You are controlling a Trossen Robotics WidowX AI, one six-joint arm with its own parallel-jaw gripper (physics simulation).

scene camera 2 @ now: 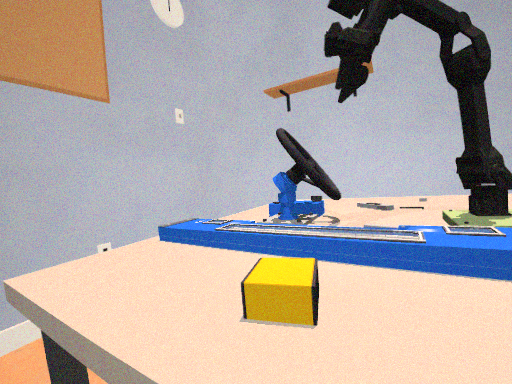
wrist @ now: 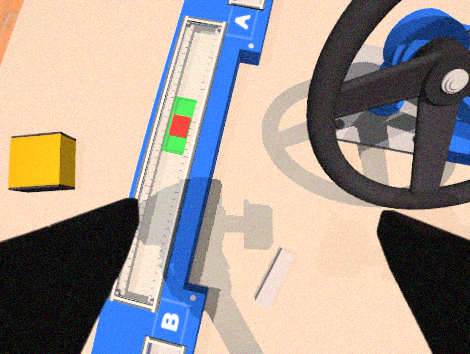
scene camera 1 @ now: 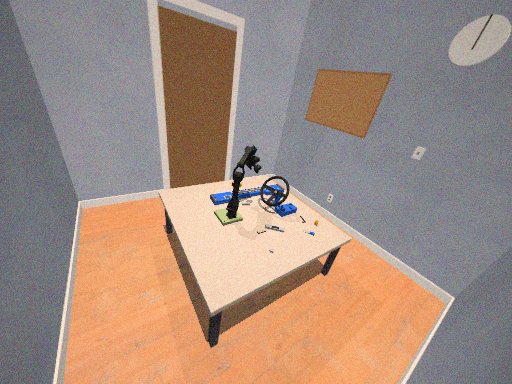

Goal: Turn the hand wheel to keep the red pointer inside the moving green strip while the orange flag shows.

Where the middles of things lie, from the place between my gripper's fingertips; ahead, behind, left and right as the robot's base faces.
Right now my hand is 130 mm short of the black hand wheel (scene camera 2: 305, 165), 180 mm to the left of it and 140 mm above it. Round my hand: grey plate (wrist: 395, 132): 210 mm ahead, 170 mm to the right, 320 mm below; then yellow block (scene camera 2: 286, 290): 30 mm ahead, 310 mm to the left, 310 mm below.
